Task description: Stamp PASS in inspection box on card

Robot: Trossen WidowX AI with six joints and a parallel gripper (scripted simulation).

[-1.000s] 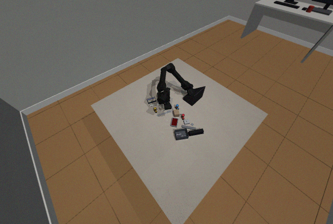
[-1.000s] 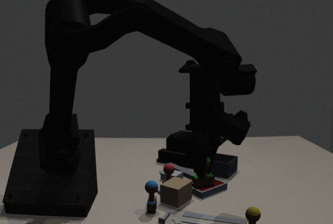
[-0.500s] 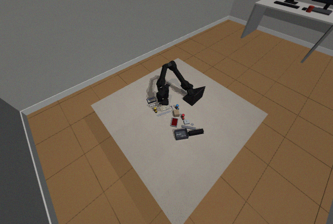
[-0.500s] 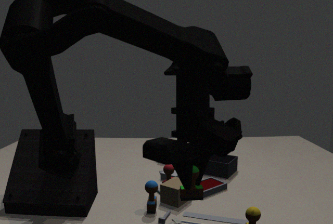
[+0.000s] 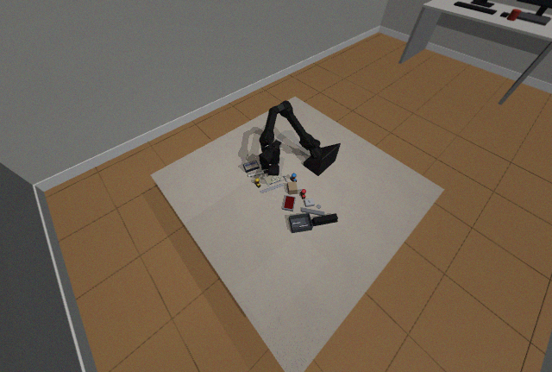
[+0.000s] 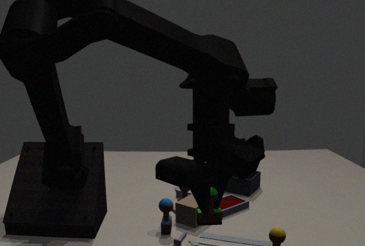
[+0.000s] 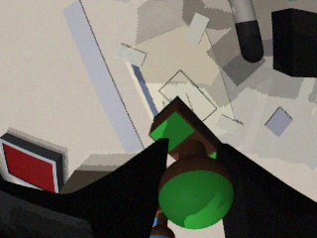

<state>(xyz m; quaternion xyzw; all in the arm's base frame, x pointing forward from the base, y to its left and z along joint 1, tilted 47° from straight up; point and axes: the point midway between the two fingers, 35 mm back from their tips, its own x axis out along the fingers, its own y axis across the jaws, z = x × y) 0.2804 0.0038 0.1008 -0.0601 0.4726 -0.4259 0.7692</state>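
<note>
My gripper tip is 8 cm above the grey ruler strip, 5 cm to the right of it and 5 cm short of it. The rest, counted from my gripper tip: green-knobbed stamp right at my gripper tip; blue-knobbed stamp 9 cm behind, 8 cm to the left, 6 cm below; yellow-knobbed stamp 11 cm ahead, 6 cm below, 2 cm to the right.
</note>
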